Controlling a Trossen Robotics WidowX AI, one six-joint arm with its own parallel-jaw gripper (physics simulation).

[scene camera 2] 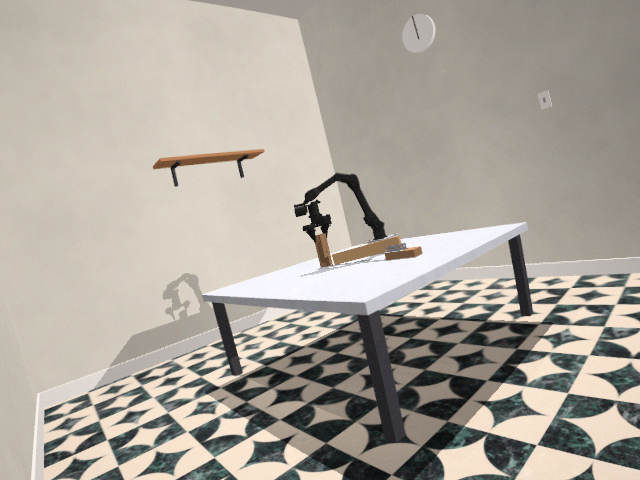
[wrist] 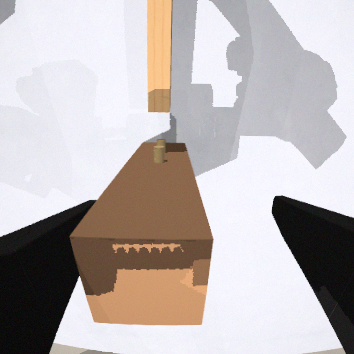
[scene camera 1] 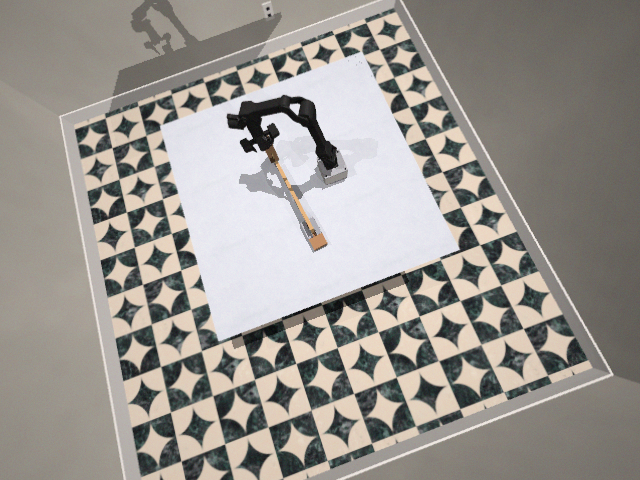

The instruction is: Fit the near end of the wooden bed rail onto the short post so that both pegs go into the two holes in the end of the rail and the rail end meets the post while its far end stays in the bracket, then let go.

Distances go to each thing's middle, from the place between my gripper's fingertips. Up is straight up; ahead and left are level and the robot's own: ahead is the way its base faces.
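My gripper is 60 mm above the wooden bracket (wrist: 143,249), and I see that it is also 20 mm past the bracket and 20 mm to the left of it. There is a wooden bed rail (scene camera 2: 379,247) too, which lies 100 mm below my hand, 260 mm to the left of it and 60 mm behind it.
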